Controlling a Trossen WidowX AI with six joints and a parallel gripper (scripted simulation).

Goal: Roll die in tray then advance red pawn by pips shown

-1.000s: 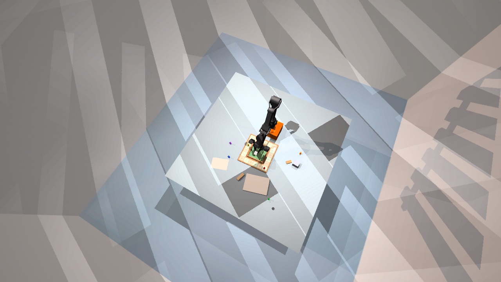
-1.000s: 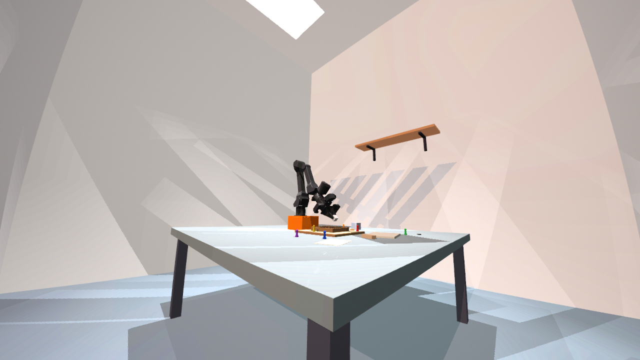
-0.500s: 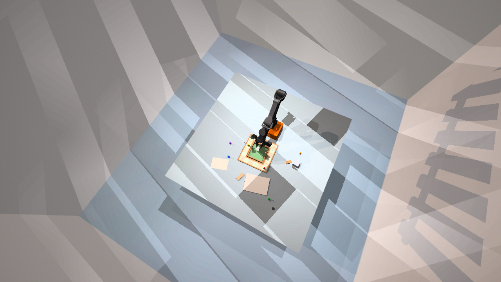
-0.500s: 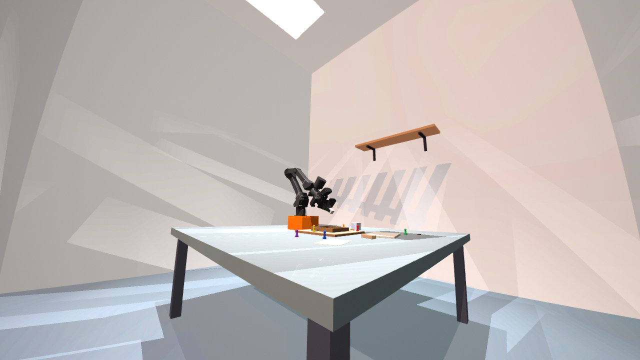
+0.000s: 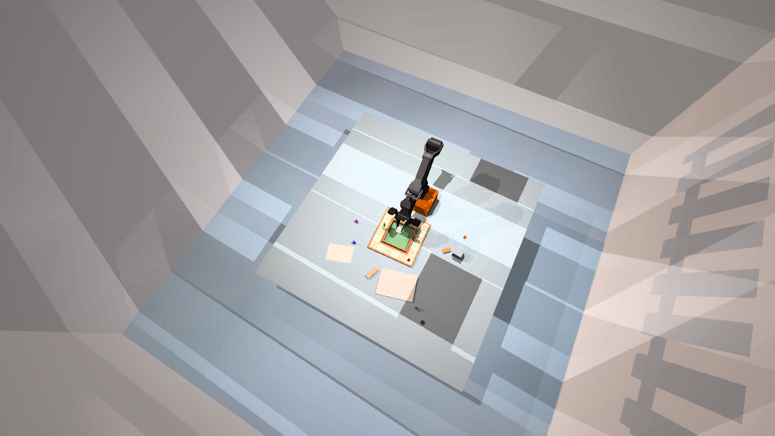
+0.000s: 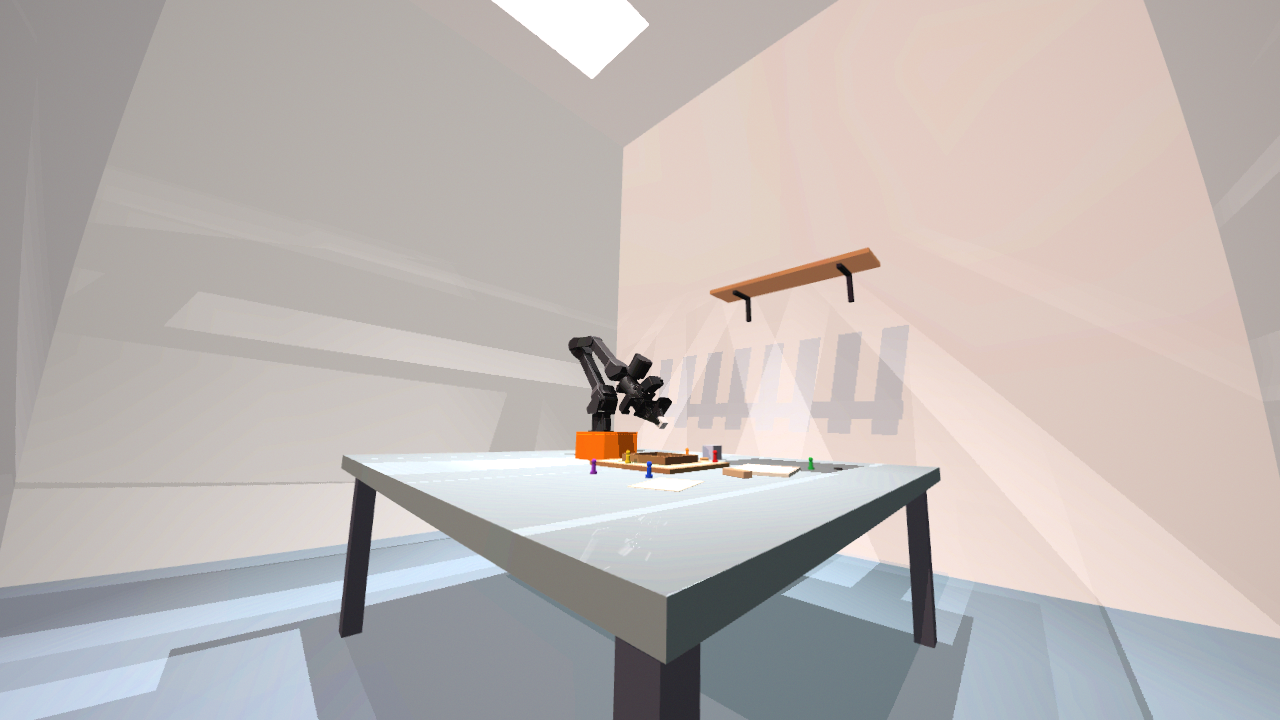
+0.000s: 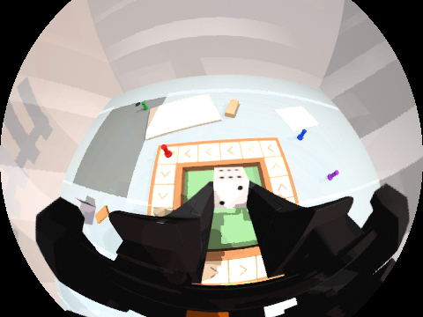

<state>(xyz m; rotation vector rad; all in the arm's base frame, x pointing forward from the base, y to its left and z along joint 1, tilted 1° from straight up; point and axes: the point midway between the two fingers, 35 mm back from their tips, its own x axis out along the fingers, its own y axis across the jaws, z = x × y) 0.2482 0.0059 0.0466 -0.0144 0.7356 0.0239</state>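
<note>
The white die is 1 cm below my gripper tip. From my gripper tip the other things lie so: green tray (11 cm below); then yellow pawn (11 cm to the right, 9 cm below, 2 cm behind); then red pawn (12 cm to the left, 10 cm ahead, 9 cm below).
</note>
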